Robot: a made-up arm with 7 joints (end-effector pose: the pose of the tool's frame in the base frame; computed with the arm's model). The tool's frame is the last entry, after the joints. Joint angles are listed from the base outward.
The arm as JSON. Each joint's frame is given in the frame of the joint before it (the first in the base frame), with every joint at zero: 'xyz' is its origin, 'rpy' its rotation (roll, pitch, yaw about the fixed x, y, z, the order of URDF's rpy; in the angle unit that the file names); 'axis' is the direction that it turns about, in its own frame. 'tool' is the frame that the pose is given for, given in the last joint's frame.
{
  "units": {
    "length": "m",
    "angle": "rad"
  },
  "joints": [
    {
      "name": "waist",
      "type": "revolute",
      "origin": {
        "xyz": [
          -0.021,
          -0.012,
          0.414
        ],
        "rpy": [
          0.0,
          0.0,
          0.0
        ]
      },
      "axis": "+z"
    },
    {
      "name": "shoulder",
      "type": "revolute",
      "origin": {
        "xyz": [
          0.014,
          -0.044,
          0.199
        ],
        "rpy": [
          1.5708,
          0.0,
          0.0
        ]
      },
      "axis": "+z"
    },
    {
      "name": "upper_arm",
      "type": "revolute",
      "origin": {
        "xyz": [
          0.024,
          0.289,
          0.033
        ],
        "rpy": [
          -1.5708,
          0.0,
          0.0
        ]
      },
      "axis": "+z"
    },
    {
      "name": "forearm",
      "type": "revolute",
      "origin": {
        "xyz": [
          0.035,
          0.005,
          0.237
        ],
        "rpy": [
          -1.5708,
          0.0,
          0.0
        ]
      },
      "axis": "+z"
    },
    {
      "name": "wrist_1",
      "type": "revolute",
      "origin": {
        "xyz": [
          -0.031,
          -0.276,
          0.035
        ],
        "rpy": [
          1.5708,
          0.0,
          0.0
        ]
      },
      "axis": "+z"
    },
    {
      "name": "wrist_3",
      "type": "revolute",
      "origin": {
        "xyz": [
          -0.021,
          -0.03,
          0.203
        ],
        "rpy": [
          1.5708,
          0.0,
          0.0
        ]
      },
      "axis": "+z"
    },
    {
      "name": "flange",
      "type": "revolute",
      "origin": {
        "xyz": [
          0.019,
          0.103,
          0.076
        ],
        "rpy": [
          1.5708,
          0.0,
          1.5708
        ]
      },
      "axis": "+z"
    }
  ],
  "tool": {
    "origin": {
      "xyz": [
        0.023,
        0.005,
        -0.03
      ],
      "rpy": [
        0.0,
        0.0,
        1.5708
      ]
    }
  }
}
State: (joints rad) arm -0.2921 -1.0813 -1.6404 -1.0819 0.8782 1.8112 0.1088
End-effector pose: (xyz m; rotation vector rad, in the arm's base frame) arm 0.6319 0.1045 1.0231 -1.3899 -0.4060 -1.3686
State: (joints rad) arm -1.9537 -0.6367 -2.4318 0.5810 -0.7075 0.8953 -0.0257
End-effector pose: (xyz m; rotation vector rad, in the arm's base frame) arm -0.4464 -0.4875 1.5406 -0.5332 -0.2146 -0.6267
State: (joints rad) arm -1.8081 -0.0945 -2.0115 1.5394 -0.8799 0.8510 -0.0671
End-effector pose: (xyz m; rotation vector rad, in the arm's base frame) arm -0.6160 0.2155 1.3625 -1.4799 -1.2489 -0.5577
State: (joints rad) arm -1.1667 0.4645 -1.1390 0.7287 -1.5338 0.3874 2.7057
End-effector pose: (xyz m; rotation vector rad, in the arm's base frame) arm -0.3926 0.0881 1.6406 1.8688 -1.2072 -2.0160
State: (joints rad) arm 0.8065 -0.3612 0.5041 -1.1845 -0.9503 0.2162 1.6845
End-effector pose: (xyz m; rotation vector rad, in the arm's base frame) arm 0.0748 -0.4009 1.3270 0.5987 1.0045 0.8499
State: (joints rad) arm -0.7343 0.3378 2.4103 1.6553 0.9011 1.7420 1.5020
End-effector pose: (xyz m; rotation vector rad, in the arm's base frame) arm -0.0740 0.5008 0.9933 -0.9301 1.8058 1.4426
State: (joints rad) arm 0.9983 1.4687 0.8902 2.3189 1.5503 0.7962 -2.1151
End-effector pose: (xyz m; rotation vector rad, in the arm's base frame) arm -0.2243 0.0287 0.9418 -0.9737 -1.6480 -0.7599
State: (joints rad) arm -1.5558 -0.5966 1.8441 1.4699 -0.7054 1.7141 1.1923
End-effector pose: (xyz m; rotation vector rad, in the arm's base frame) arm 0.3482 -0.3571 1.3280 -0.4118 1.1229 -0.2594
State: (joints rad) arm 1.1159 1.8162 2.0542 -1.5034 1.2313 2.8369 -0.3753
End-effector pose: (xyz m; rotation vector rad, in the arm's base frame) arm 0.0119 -0.7152 0.6673 0.0848 -0.1793 -2.6055
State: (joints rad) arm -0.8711 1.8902 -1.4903 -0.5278 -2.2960 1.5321 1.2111
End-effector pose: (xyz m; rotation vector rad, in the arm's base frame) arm -0.4776 0.8099 0.5405 -1.9089 0.2551 0.3315
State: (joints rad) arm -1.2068 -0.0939 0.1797 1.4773 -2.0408 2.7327 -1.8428
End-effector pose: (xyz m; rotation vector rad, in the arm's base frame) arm 0.2574 -0.4143 1.2150 1.0034 1.8085 0.7631
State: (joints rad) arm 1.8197 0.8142 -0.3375 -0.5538 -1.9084 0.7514 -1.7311
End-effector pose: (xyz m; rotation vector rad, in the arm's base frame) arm 0.0083 -0.8616 1.1052 -1.6740 1.8200 -1.9309
